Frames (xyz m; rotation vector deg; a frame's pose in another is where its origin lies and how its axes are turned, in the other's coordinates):
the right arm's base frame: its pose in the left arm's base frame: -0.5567 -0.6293 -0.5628 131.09 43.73 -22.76
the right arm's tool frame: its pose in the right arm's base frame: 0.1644 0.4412 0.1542 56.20 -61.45 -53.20
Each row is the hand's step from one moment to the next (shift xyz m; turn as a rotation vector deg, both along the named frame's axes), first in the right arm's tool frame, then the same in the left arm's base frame.
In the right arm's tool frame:
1: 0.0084 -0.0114 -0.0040 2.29 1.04 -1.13
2: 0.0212 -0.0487 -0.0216 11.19 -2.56 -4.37
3: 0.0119 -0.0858 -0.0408 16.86 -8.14 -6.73
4: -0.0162 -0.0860 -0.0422 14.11 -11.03 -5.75
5: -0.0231 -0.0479 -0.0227 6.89 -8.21 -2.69
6: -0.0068 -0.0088 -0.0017 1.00 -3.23 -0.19
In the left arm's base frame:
1: -0.0025 0.0145 -0.0007 0.23 0.74 -2.65
2: -0.0006 0.0569 0.0074 -1.52 9.07 -8.15
3: 0.0123 0.0894 0.0320 -3.08 17.05 -9.78
4: 0.0256 0.0770 0.0535 -3.38 17.60 -5.71
5: 0.0196 0.0359 0.0408 -2.36 10.74 -1.09
6: 0.0025 0.0044 0.0101 -0.95 3.06 1.09

